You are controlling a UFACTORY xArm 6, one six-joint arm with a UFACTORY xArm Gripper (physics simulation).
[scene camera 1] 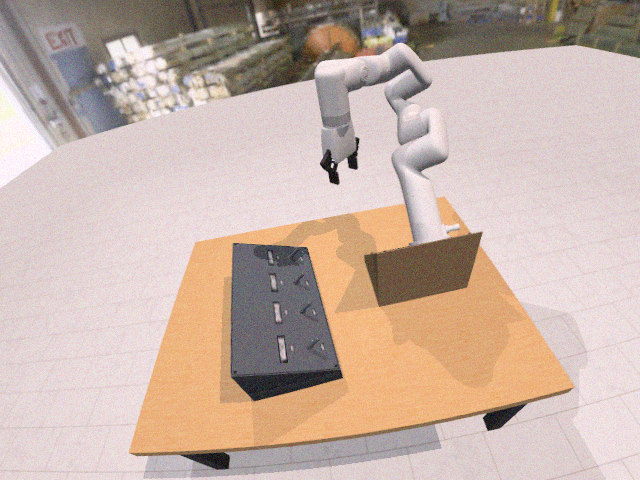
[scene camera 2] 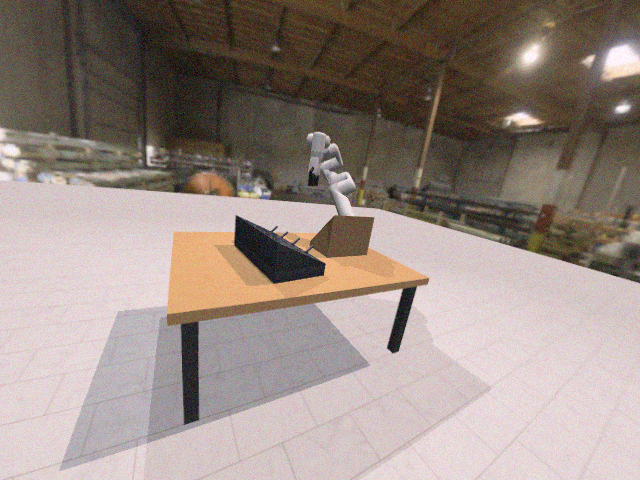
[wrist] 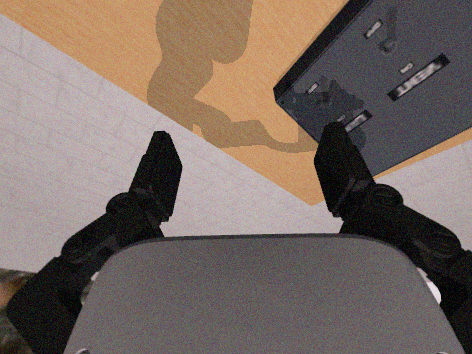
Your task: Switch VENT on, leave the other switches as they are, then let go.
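Where they show: gripper, fingertip midpoint: (scene camera 1: 344,175) (scene camera 2: 312,185) (wrist: 246,145); arm's base, origin of the base link: (scene camera 1: 429,242) (scene camera 2: 350,225).
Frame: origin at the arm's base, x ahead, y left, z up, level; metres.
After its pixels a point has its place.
Note:
A dark sloped switch panel (scene camera 1: 253,320) {z -0.027, x 0.519, y 0.228 m} (scene camera 2: 258,253) {z -0.105, x 0.575, y 0.238 m} (wrist: 430,115) {z -0.027, x 0.563, y 0.070 m} stands on the table. In scene camera 1 it carries a row of levers, from the far one (scene camera 1: 298,254) {z -0.098, x 0.440, y -0.094 m} through two middle ones (scene camera 1: 301,281) {z -0.094, x 0.415, y 0.040 m} (scene camera 1: 309,311) {z -0.096, x 0.378, y 0.159 m} to the near one (scene camera 1: 317,348) {z -0.095, x 0.346, y 0.281 m}. Beside each lever is a pale label; the writing is too blurred to tell which is VENT, and the on or off positions are unclear. My gripper (scene camera 1: 344,174) {z 0.200, x 0.239, y -0.100 m} (scene camera 2: 313,183) {z 0.200, x 0.239, y -0.100 m} (wrist: 246,145) {z 0.200, x 0.239, y -0.100 m} is open and empty, high above and beyond the panel's far end, touching no lever.
A brown upright panel with a slanted side (scene camera 1: 423,268) {z -0.030, x 0.032, y 0.078 m} (scene camera 2: 351,237) {z -0.057, x 0.020, y 0.076 m} stands on the wooden table (scene camera 1: 413,372) {z -0.176, x 0.092, y 0.324 m} (scene camera 2: 206,284) {z -0.176, x 0.778, y 0.384 m} (wrist: 115,55) {z -0.176, x 0.141, y -0.365 m}, in front of the arm's base and to the right of the switch panel. The arm's shadow falls over the switch panel's far end.

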